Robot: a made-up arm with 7 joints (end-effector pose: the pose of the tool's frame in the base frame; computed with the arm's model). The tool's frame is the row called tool.
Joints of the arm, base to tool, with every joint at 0 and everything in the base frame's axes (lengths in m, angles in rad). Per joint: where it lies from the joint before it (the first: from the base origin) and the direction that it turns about. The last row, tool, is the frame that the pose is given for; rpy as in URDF.
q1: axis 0 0 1 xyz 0.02 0.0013 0.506
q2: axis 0 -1 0 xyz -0.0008 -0.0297 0.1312
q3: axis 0 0 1 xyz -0.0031 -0.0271 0.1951
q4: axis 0 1 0 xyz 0.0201 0.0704 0.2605
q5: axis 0 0 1 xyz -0.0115 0.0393 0.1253
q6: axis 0 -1 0 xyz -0.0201 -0.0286 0.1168
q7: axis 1 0 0 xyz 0.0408 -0.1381 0.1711
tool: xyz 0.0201 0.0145 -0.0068 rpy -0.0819 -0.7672 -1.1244
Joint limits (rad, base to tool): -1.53..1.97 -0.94..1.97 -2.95..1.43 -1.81..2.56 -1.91..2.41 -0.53..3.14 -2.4..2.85
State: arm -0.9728 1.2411 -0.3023 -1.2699 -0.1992 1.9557 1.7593
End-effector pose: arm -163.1 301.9 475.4 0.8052 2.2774 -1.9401
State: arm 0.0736 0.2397 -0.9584 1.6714 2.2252 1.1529 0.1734
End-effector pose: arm 255.8 -288.1 917.5 2.0120 0.2138 -1.1301
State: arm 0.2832 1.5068 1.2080 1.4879 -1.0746 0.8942 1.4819
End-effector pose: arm -755.4 166.0 687.4 0.4702 -1.6810 -0.4306
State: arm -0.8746 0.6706 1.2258 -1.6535 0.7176 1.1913 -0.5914
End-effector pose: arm -465.3 -52.2 947.6 -1.7119 2.1611 -0.2532
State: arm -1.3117 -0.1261 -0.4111 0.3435 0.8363 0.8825 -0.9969
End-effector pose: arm -114.0 -283.7 1419.3 -1.7390 -0.8770 -1.9550
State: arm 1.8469 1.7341 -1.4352 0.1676 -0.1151 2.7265 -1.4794
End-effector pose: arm 120.8 -581.4 474.5 1.0133 -0.3813 2.6839
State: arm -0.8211 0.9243 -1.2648 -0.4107 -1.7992 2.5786 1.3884
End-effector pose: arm -30.6 310.1 1146.6 1.7360 0.9343 0.7211
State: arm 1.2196 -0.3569 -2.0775 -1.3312 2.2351 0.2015 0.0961
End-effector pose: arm 65.2 580.7 1127.8 -1.0485 -1.2340 0.8962
